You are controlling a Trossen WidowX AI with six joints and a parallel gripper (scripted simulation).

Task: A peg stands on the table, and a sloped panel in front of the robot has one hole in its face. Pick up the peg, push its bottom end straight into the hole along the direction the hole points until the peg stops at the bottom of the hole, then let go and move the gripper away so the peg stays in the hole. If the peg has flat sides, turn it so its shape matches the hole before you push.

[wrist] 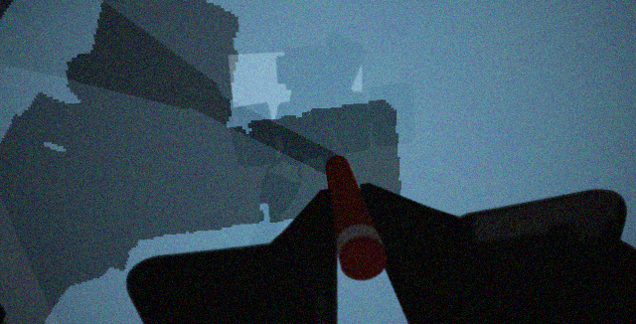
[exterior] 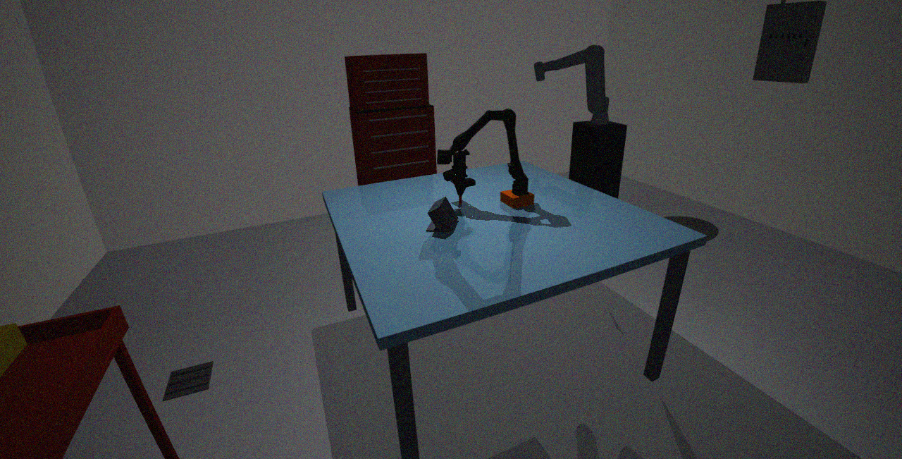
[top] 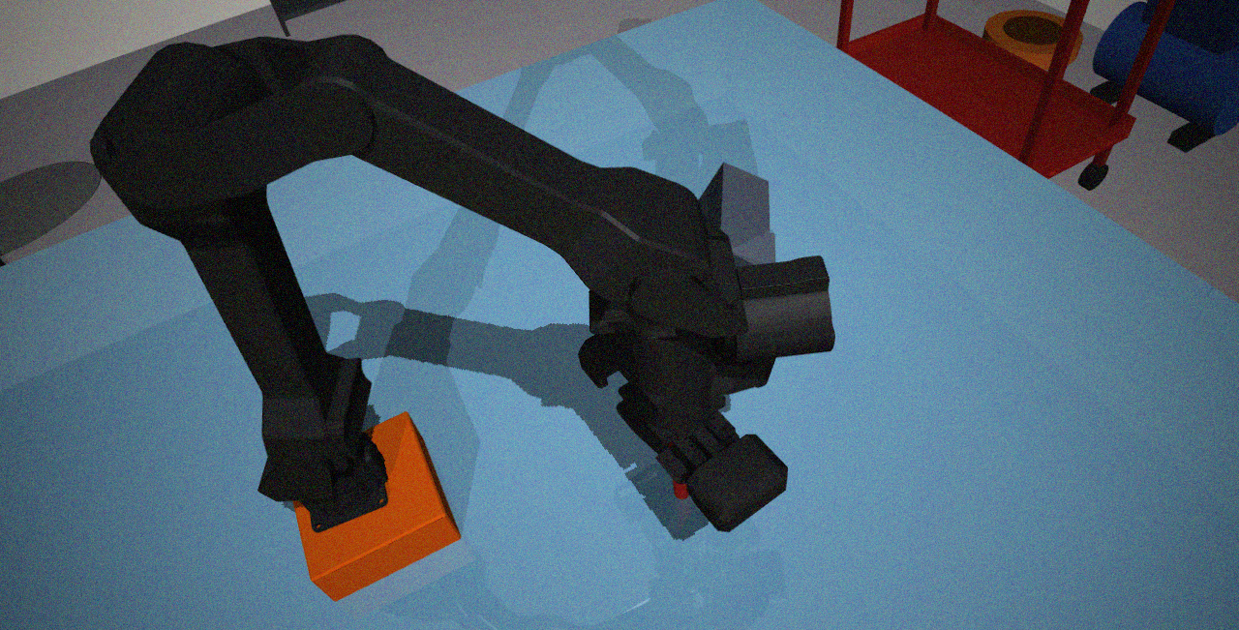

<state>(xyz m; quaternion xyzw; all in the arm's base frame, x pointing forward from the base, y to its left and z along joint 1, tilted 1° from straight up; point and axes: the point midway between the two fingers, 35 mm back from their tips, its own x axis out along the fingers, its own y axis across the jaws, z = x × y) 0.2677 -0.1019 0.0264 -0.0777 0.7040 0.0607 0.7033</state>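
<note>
The grey sloped panel is 150 mm ahead of my gripper tip, 220 mm to the left of it and 10 mm above it. From my gripper tip the other things lie so: red peg: 20 mm above.
</note>
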